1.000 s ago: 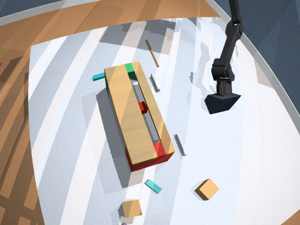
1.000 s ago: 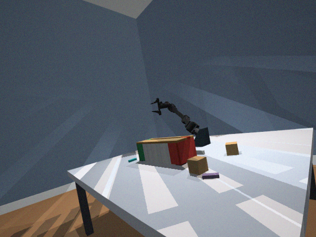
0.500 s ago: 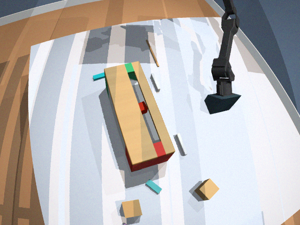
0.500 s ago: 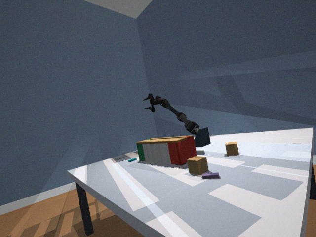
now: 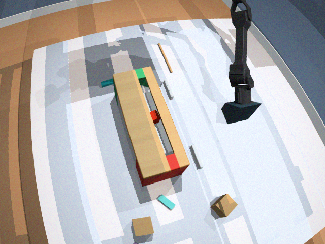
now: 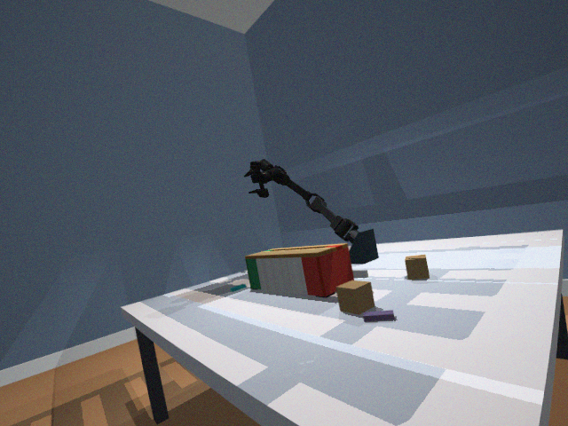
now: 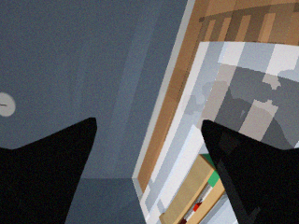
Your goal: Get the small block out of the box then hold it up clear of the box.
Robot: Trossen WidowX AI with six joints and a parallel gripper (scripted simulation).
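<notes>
My gripper tip is 60 mm short of the box, 380 mm to the right of it and 380 mm above it. Round my gripper tip: teal bar: 200 mm ahead, 130 mm to the left, 440 mm below; red block: 70 mm ahead, 380 mm to the left, 360 mm below; purple bar: 230 mm ahead, 790 mm to the left, 440 mm below.
</notes>
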